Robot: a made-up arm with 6 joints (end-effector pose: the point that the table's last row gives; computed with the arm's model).
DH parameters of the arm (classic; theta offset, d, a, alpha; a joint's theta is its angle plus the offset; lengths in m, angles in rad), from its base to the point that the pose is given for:
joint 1: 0 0.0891 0 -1.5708
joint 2: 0.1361 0 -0.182 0
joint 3: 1.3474 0 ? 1.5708
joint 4: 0 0.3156 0 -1.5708
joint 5: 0 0 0.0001 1.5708
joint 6: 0 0.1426 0 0
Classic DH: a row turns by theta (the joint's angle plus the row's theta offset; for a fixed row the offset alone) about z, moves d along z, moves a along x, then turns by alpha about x.
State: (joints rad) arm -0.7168 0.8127 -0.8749 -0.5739 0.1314 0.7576
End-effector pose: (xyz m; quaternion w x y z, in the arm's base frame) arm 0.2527 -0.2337 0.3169 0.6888 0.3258 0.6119 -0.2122
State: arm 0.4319 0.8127 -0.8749 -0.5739 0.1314 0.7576
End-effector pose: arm 0.3167 0.1348 0.3169 0.6935 -0.0589 0.6907 0.1961
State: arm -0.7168 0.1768 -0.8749 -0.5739 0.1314 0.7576
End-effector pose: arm 0.1000 -0.1007 0.4767 0.8654 0.2180 0.3753 -0.2504
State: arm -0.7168 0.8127 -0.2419 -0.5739 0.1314 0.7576
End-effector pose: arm 0.2225 -0.2075 0.0351 0.4444 0.4007 0.7865 -0.1530
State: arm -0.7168 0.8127 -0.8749 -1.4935 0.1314 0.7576
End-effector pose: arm 0.2455 -0.2387 0.3310 0.5346 0.0434 0.6552 -0.5320
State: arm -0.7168 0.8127 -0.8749 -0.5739 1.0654 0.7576
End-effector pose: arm 0.1709 -0.2388 0.2180 0.3141 0.5734 0.7060 -0.2722
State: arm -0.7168 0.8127 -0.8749 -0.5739 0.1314 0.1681
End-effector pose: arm 0.2527 -0.2337 0.3169 0.5974 0.1340 0.6802 -0.4031
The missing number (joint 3, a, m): -0.0277
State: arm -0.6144 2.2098 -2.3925 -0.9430 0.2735 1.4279
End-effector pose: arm 0.4416 -0.3498 0.3447 0.7341 0.4215 0.5200 -0.1145
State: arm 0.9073 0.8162 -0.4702 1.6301 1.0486 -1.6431
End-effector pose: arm 0.0735 0.2944 0.1723 0.3261 -0.5697 0.4630 0.5955
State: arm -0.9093 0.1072 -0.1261 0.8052 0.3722 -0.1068
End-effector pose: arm 0.1955 -0.1901 0.1722 0.6509 0.4729 0.5935 0.0208
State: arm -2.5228 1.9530 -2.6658 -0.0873 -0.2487 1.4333
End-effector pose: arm -0.2926 -0.2121 0.6164 0.8058 0.2451 -0.0826 -0.5328
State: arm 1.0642 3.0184 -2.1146 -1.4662 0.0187 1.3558
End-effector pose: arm 0.2526 0.4496 -0.2284 0.3303 -0.5125 0.7761 0.1609
